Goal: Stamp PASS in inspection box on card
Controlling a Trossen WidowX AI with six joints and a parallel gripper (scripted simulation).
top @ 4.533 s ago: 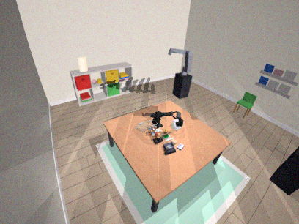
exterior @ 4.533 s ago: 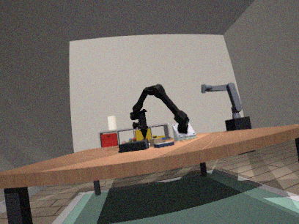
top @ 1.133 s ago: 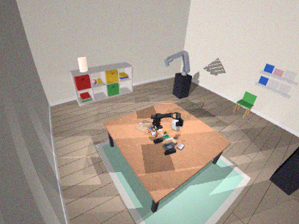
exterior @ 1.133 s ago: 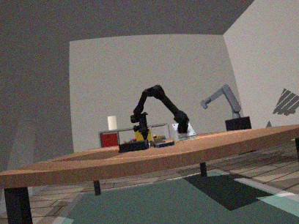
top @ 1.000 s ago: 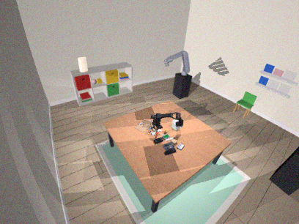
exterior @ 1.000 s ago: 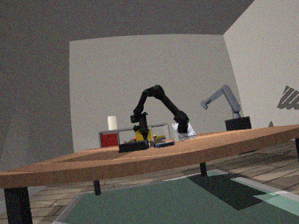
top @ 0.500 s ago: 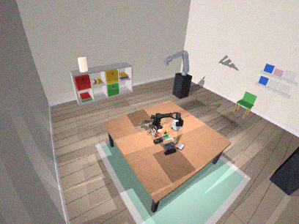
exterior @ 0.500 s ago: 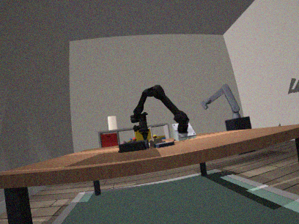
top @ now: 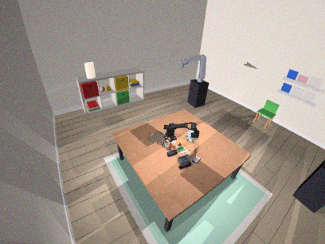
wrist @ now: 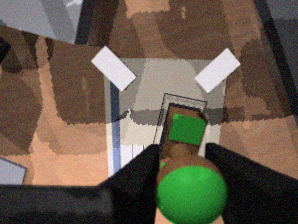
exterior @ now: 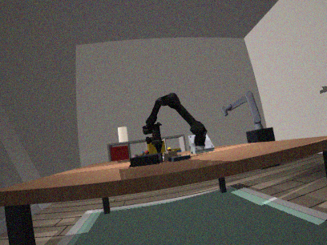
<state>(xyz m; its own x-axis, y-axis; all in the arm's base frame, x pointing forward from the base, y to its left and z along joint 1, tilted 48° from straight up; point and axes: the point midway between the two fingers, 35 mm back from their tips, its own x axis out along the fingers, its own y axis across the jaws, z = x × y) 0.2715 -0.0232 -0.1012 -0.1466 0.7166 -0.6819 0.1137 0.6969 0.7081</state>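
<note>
Now: the pale card 1 cm to the left of my gripper tip and 3 cm below it. Round my gripper tip: grey block 9 cm ahead, 5 cm to the left, 1 cm below; PASS stamp right at my gripper tip; grey strip 1 cm ahead, 8 cm to the right, 2 cm below.
</note>
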